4 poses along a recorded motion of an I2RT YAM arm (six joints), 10 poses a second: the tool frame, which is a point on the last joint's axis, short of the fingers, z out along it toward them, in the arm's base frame.
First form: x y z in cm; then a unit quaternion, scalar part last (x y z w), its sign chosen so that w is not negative.
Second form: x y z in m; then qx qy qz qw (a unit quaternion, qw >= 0). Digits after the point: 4 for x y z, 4 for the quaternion.
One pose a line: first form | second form
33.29, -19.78, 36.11, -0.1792, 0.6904, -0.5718, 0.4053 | 0.3329, -0.1978, 0.3611, -0.1792, 0.6904, -0.5718, 0.4053
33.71, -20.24, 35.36, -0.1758, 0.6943, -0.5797, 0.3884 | 0.3371, -0.2024, 0.3536, -0.1758, 0.6943, -0.5797, 0.3884
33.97, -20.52, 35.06, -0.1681, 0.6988, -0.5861, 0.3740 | 0.3397, -0.2052, 0.3506, -0.1681, 0.6988, -0.5861, 0.3740
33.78, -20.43, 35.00, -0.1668, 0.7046, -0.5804, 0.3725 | 0.3378, -0.2043, 0.3500, -0.1668, 0.7046, -0.5804, 0.3725
